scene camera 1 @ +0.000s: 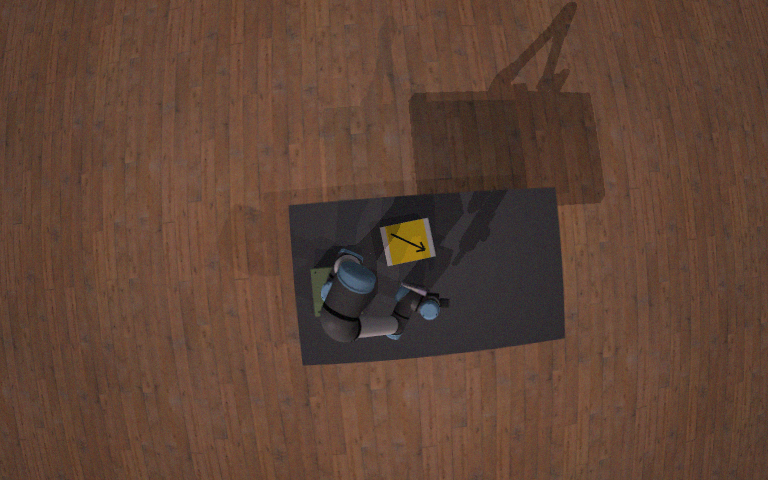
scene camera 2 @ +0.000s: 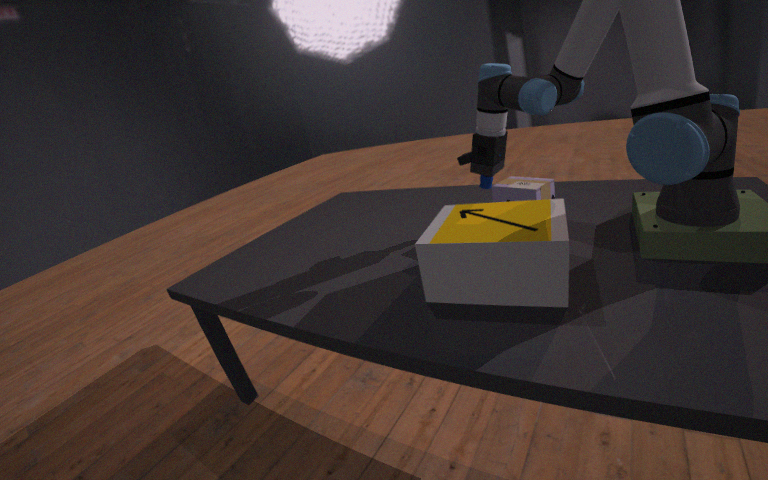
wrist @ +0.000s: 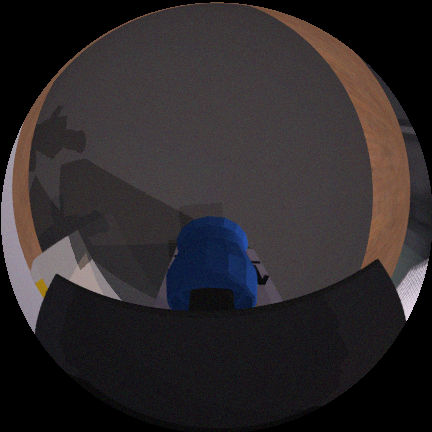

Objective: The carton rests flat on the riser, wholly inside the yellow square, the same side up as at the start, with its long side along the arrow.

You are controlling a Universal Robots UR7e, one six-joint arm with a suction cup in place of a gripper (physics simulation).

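The pale lilac carton [scene camera 1: 414,289] [scene camera 2: 513,193] has a tan band and dark print. It stands on the table, partly hidden by the arm in scene camera 1 and by the riser in scene camera 2. The wrist view shows parts of the carton [wrist: 268,292] on both sides of the cup. My blue suction cup [scene camera 2: 485,183] [wrist: 212,240] points down beside the carton's left end in scene camera 2, off its top face, and holds nothing. The white riser [scene camera 1: 432,237] [scene camera 2: 492,275] [wrist: 56,254] bears the yellow square [scene camera 1: 404,255] [scene camera 2: 492,234] and its black arrow [scene camera 1: 407,242] [scene camera 2: 499,220].
The dark table [scene camera 1: 509,283] [scene camera 2: 339,226] [wrist: 225,110] bears the riser and the arm's green base [scene camera 1: 318,291] [scene camera 2: 690,246]. In scene camera 1 the riser is above the arm's wrist, and the base is at the left. The table edge is at the right in the wrist view.
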